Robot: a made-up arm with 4 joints.
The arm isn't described. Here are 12 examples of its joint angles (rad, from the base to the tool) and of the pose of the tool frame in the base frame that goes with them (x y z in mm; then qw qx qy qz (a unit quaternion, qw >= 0)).
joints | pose
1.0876 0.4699 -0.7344 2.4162 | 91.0 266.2 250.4 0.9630 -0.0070 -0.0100 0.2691
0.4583 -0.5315 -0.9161 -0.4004 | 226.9 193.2 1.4 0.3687 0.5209 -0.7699 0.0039
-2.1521 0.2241 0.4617 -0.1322 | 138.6 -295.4 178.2 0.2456 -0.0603 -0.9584 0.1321
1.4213 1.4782 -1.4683 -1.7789 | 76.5 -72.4 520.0 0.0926 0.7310 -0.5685 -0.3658
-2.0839 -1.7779 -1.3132 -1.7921 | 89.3 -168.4 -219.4 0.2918 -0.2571 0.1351 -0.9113
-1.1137 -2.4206 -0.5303 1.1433 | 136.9 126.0 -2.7 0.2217 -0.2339 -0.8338 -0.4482
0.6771 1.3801 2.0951 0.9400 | 155.5 -85.6 270.4 0.0848 -0.8849 -0.4553 -0.0487
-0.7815 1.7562 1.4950 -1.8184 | 146.3 -32.3 172.1 0.6913 -0.1238 -0.2637 0.6612
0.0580 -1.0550 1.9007 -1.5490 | 170.1 -62.6 95.1 0.1959 0.8889 0.4137 0.0197
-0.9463 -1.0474 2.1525 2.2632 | 74.7 -172.9 52.2 0.6115 0.2485 0.1842 0.7283
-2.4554 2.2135 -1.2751 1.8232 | 334.2 -92.6 357.7 0.0188 -0.4694 -0.5230 -0.7112
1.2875 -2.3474 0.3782 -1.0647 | -143.4 -82.1 92.9 0.7932 0.2488 0.5477 -0.0948
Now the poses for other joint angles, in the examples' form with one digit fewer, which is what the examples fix.
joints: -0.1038 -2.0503 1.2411 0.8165
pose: 54 -32 70 0.020 0.085 -0.327 -0.941
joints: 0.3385 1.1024 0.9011 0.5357
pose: 137 25 222 0.408 -0.892 0.074 -0.180
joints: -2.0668 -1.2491 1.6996 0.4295
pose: 27 -180 68 0.597 -0.280 0.645 0.387
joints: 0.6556 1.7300 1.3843 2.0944
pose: 107 -11 222 0.484 -0.633 -0.540 0.272
